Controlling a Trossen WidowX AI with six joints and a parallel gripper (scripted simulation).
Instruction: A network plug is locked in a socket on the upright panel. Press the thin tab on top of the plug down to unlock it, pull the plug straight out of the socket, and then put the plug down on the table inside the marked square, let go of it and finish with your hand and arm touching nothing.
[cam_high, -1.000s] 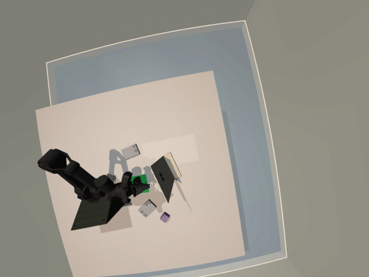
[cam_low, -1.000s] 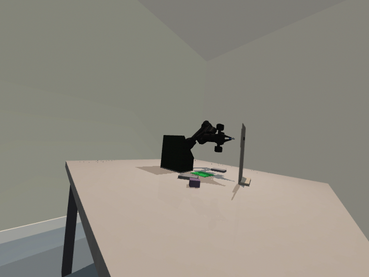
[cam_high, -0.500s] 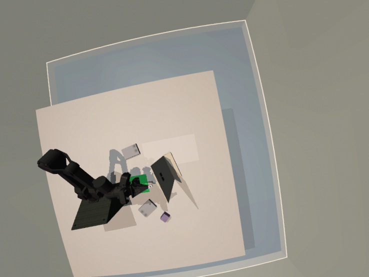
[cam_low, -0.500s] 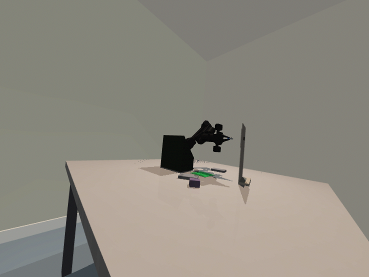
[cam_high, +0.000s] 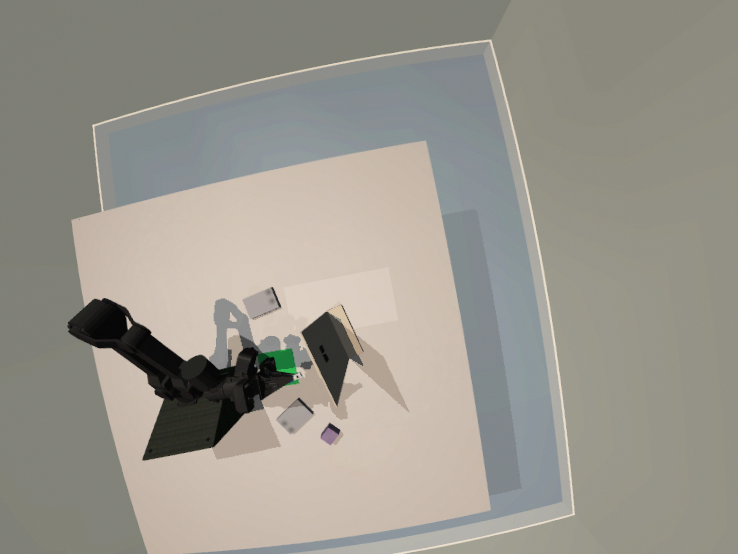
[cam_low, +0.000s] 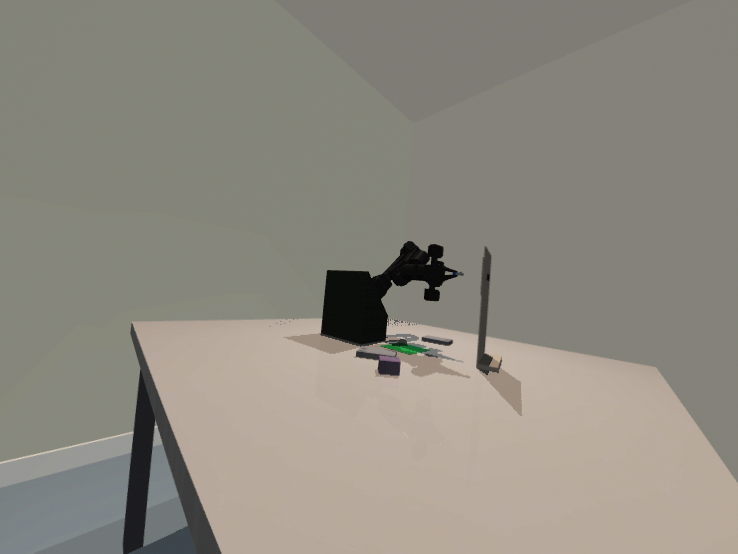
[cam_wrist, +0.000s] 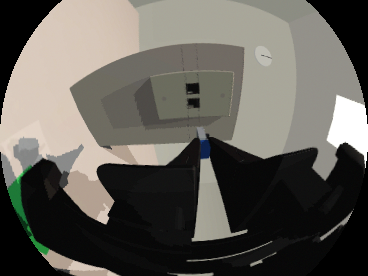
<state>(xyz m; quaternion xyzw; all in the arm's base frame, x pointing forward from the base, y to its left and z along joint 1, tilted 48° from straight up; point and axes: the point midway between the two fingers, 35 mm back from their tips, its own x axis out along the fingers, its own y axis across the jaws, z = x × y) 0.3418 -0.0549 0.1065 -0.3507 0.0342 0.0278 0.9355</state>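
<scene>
My gripper tip is now 26 cm above the green marked square, 14 cm past it and 5 cm to the left of it. Round my gripper tip: upright panel (11 cm below, 9 cm ahead, 3 cm to the left); then network plug (right at my gripper tip); then purple cube (29 cm to the right, 24 cm below, 1 cm behind).
</scene>
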